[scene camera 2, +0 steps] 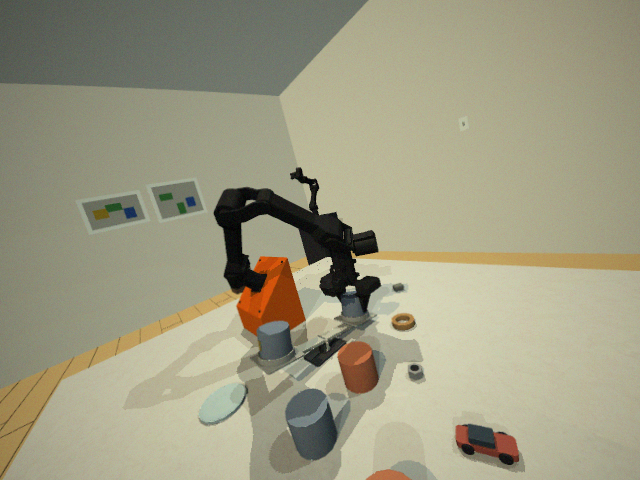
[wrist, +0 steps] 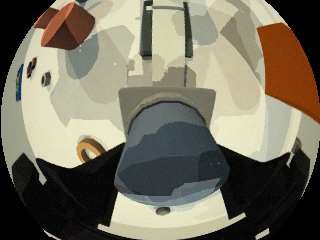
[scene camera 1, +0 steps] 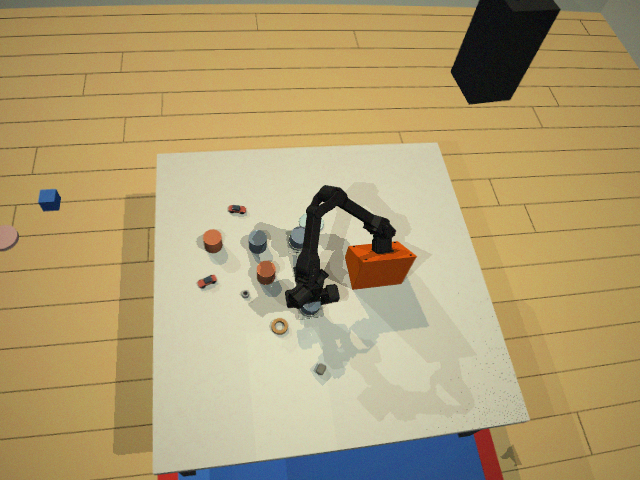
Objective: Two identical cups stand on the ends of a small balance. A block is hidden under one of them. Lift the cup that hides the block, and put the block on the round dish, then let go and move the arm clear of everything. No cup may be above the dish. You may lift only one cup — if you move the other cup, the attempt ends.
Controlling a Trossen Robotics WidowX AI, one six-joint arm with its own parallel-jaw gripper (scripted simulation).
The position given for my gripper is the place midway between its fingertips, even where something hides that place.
My gripper (scene camera 2: pixel 354 309) is open and holds nothing. I also see an orange cylinder (scene camera 2: pixel 356 361) and a pale blue round dish (scene camera 2: pixel 224 402).
My gripper shows as well in the wrist view (wrist: pixel 169 147).
